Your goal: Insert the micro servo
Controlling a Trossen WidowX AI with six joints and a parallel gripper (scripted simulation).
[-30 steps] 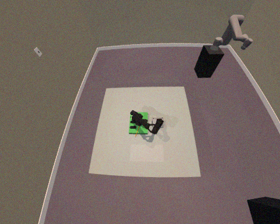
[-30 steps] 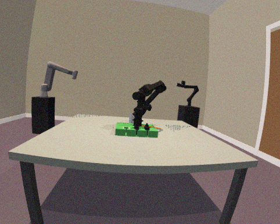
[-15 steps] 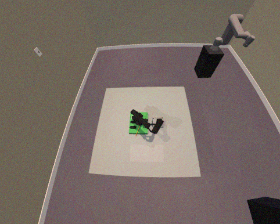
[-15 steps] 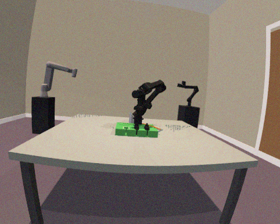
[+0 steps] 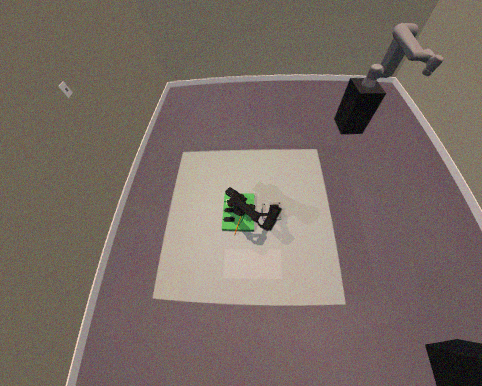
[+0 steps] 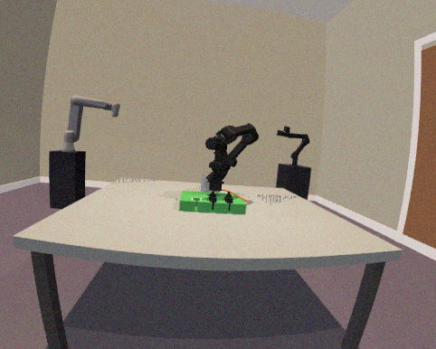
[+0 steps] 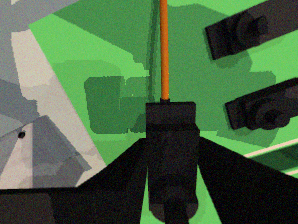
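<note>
Right now the deck is 1 cm behind my gripper tip, 3 cm to the right of it and 10 cm below it.
</note>
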